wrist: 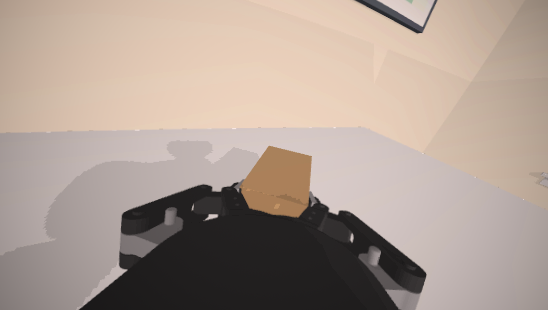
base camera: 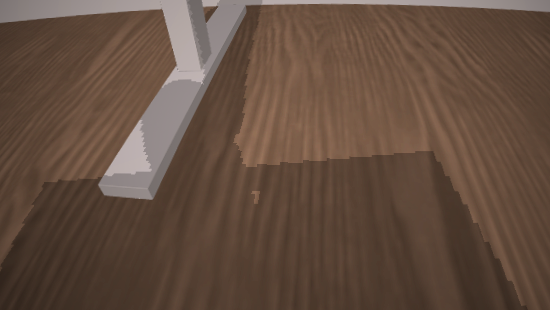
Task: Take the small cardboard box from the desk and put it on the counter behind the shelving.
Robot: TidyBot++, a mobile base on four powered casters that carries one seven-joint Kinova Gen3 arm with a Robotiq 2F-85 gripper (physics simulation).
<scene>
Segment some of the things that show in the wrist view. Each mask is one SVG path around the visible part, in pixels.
My gripper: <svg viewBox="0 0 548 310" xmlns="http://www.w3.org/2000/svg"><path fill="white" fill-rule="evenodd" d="M79 309L416 310L427 275L420 266L357 216L340 210L338 215L329 212L329 207L322 204L317 197L313 196L311 191L309 191L308 207L299 217L273 215L249 208L241 193L242 188L240 188L240 185L245 180L242 179L231 186L223 187L221 191L212 191L212 186L202 184L125 211L122 214L119 267L127 271ZM205 220L208 218L209 214L218 214L217 218Z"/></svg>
A small cardboard box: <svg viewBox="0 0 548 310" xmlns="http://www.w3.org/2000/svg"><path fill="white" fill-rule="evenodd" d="M268 146L240 185L240 188L242 188L241 193L249 208L273 215L299 217L308 207L312 156Z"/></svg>
</scene>
